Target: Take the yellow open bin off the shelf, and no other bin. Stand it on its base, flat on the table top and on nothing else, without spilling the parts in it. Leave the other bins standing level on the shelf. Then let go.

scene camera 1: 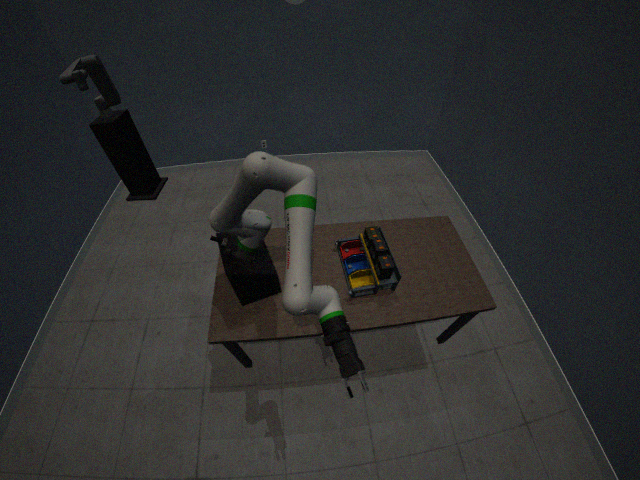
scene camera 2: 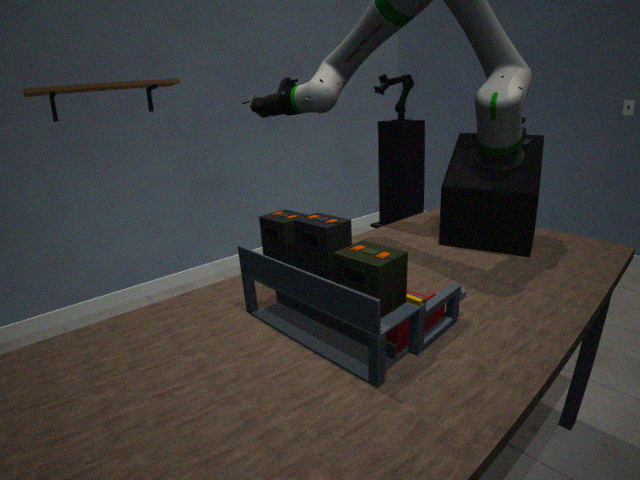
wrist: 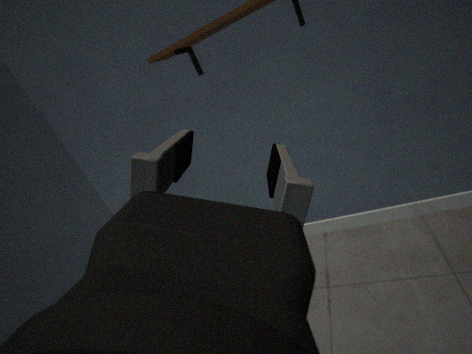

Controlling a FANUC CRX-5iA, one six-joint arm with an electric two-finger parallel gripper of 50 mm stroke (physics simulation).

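Places are measured from the arm's base along level axes (x ahead, y left, z up), in metres.
Where they show: gripper, fingertip midpoint: (scene camera 1: 359, 394) (scene camera 2: 248, 105) (wrist: 230, 153); arm's base at its link origin: (scene camera 1: 244, 251) (scene camera 2: 500, 158).
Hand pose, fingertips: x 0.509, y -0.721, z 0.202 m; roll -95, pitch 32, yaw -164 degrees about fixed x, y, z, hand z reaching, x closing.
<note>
Each offset is from my fingertips to the centre of the thing. "spot": to the spot under its first point. Level surfaces: height alone.
The yellow open bin {dx +0.155, dy +0.673, dz -0.429 m} (scene camera 1: 361, 279) sits at the near end of the low grey shelf (scene camera 1: 363, 291) (scene camera 2: 310, 283), in a row with the blue bin {spot: dx +0.117, dy +0.803, dz -0.463 m} (scene camera 1: 355, 265) and the red bin {dx +0.117, dy +0.893, dz -0.429 m} (scene camera 1: 352, 248). The parts in the yellow bin are too small and dark to make out. In scene camera 2 the yellow bin is hidden behind the shelf and the dark boxes; red sides show through the shelf's end. My gripper (scene camera 1: 358, 390) (scene camera 2: 247, 99) (wrist: 230, 153) is open and empty. It is high in the air beyond the table's near edge, well away from the bins, its fingers pointing outward roughly level.
Dark boxes with orange latches (scene camera 1: 385, 265) (scene camera 2: 372, 273) stand on the shelf behind a yellow bar {dx +0.187, dy +0.791, dz -0.365 m} (scene camera 1: 370, 262). The shelf stands on the brown table {dz -0.472 m} (scene camera 1: 434, 258) (scene camera 2: 155, 387). My arm's black pedestal (scene camera 1: 250, 279) (scene camera 2: 485, 217) is on the table. A wooden wall shelf (scene camera 2: 103, 87) (wrist: 215, 27) hangs beyond.
</note>
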